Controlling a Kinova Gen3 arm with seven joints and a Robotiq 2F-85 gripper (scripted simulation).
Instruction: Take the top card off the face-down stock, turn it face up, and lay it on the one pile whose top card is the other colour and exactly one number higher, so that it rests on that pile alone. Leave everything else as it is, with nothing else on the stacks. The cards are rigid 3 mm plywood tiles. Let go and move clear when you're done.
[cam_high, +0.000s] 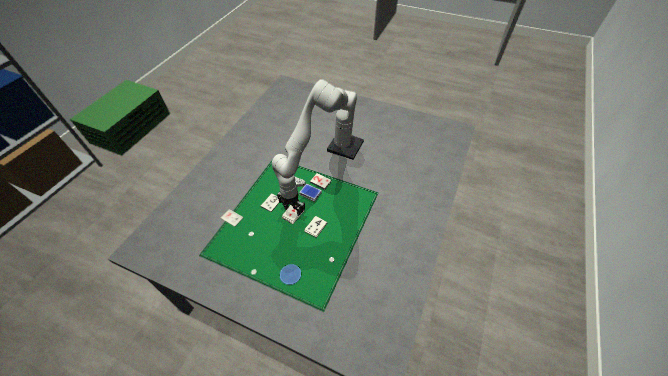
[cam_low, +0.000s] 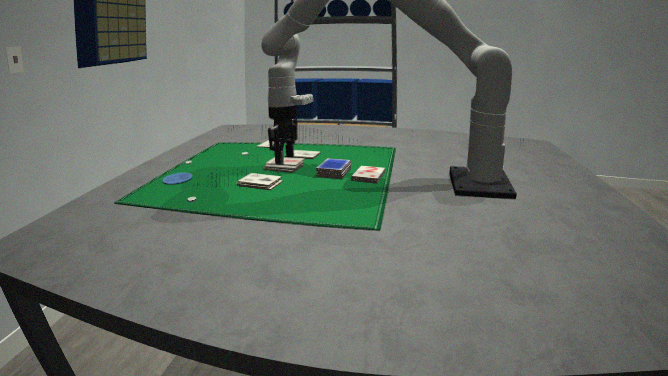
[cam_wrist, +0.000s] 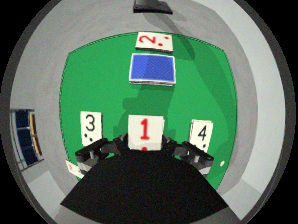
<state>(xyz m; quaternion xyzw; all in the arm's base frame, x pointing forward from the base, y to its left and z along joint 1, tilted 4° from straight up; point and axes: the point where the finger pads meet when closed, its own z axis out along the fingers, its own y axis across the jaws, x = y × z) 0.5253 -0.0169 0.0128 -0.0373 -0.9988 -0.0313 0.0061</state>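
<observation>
My hand is 40 mm short of the green mat, 30 mm to the right of it and 40 mm above it.
</observation>
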